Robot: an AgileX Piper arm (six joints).
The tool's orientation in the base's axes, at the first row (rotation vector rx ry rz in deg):
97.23, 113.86, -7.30
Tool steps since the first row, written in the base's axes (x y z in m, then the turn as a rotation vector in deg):
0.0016, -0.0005, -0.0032, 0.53, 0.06, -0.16
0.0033, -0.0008, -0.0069, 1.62, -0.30, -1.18
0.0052, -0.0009, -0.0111, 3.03, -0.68, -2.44
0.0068, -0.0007, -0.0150, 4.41, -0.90, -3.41
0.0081, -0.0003, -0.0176, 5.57, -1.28, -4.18
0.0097, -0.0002, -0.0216, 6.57, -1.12, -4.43
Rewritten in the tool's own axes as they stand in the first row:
0.0008, 0.0006, 0.0035, 0.08, 0.47, 0.28
0.0021, 0.0012, 0.0073, 0.12, 1.16, 1.66
0.0037, 0.0019, 0.0116, 0.22, 2.09, 3.34
0.0054, 0.0024, 0.0154, 0.34, 3.10, 4.71
0.0068, 0.0031, 0.0179, 0.25, 3.91, 5.90
0.0085, 0.0036, 0.0218, 0.42, 4.83, 6.37

